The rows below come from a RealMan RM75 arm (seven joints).
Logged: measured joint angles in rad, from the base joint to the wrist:
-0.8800, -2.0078, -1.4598, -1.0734, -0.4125, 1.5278, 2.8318
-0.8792, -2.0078, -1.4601, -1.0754, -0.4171, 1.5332, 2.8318
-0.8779, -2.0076, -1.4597, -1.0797, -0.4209, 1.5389, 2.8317
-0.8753, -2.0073, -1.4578, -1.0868, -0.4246, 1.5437, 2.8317
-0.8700, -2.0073, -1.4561, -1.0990, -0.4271, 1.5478, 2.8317
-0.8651, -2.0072, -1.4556, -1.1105, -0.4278, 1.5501, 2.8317
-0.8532, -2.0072, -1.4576, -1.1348, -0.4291, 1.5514, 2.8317
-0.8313, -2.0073, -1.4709, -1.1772, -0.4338, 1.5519, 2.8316
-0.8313, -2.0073, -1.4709, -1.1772, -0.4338, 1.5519, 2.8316
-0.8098, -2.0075, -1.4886, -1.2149, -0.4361, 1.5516, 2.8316
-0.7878, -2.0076, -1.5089, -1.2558, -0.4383, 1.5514, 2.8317
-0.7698, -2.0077, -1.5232, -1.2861, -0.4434, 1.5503, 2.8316
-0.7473, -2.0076, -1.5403, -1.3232, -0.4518, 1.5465, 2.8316
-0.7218, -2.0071, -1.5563, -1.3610, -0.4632, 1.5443, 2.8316
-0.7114, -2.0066, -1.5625, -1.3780, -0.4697, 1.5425, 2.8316
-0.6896, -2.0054, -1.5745, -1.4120, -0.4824, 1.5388, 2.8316
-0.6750, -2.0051, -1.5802, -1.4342, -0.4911, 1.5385, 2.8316
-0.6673, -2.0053, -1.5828, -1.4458, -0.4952, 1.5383, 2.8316
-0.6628, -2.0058, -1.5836, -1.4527, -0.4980, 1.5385, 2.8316
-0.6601, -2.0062, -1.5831, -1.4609, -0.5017, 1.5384, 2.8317
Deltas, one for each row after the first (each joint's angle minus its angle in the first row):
0.0008, 0.0000, -0.0003, -0.0020, -0.0046, 0.0054, 0.0000
0.0021, 0.0002, 0.0001, -0.0063, -0.0084, 0.0111, -0.0001
0.0047, 0.0005, 0.0020, -0.0134, -0.0121, 0.0159, -0.0001
0.0100, 0.0005, 0.0037, -0.0256, -0.0146, 0.0200, -0.0001
0.0149, 0.0006, 0.0042, -0.0371, -0.0153, 0.0223, -0.0001
0.0268, 0.0006, 0.0022, -0.0614, -0.0166, 0.0236, -0.0001
0.0487, 0.0005, -0.0111, -0.1038, -0.0213, 0.0241, -0.0002
0.0487, 0.0005, -0.0111, -0.1038, -0.0213, 0.0241, -0.0002
0.0702, 0.0003, -0.0288, -0.1415, -0.0236, 0.0238, -0.0002
0.0922, 0.0002, -0.0491, -0.1824, -0.0258, 0.0236, -0.0001
0.1102, 0.0001, -0.0634, -0.2127, -0.0309, 0.0225, -0.0002
0.1327, 0.0002, -0.0805, -0.2498, -0.0393, 0.0187, -0.0002
0.1582, 0.0007, -0.0965, -0.2876, -0.0507, 0.0165, -0.0002
0.1686, 0.0012, -0.1027, -0.3046, -0.0572, 0.0147, -0.0002
0.1904, 0.0024, -0.1147, -0.3386, -0.0699, 0.0110, -0.0002
0.2050, 0.0027, -0.1204, -0.3608, -0.0786, 0.0107, -0.0002
0.2127, 0.0025, -0.1230, -0.3724, -0.0827, 0.0105, -0.0002
0.2172, 0.0020, -0.1238, -0.3793, -0.0855, 0.0107, -0.0002
0.2199, 0.0016, -0.1233, -0.3875, -0.0892, 0.0106, -0.0001

